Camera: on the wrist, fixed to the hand. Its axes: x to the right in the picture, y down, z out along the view.
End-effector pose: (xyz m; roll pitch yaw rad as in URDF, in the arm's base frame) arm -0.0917 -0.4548 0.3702 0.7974 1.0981 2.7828
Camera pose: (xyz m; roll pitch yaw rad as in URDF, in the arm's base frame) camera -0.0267 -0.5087 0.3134 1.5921 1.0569 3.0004
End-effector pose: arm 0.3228 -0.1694 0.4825 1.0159 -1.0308 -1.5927
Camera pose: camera 0.3690 -0.2537 0.4491 1.4402 -1.0754 -1.3874
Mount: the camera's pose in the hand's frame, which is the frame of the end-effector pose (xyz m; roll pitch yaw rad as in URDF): 0.0142 -0.0500 -0.0875 0.6055 0.0544 0.0965
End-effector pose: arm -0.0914 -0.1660 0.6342 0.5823 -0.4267 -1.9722
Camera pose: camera -0.1069 -0.2187 0.5485 1.1345 -0.4314 -1.8505
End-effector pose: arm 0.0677 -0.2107 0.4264 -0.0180 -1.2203 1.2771
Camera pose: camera 0.1420 -0.1431 0.4100 0.3647 -1.1535 1.5142
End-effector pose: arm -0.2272 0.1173 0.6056 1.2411 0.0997 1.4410
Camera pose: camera -0.2924 0.1325 0.5289 1.8492 0.0259 1.5237
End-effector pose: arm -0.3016 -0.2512 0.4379 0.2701 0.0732 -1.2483
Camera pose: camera -0.3229 -0.2657 0.3395 0.8823 0.0995 -1.1403
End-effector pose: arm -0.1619 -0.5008 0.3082 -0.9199 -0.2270 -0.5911
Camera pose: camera -0.2036 -0.5931 0.2985 -0.3196 -0.1173 -0.5760
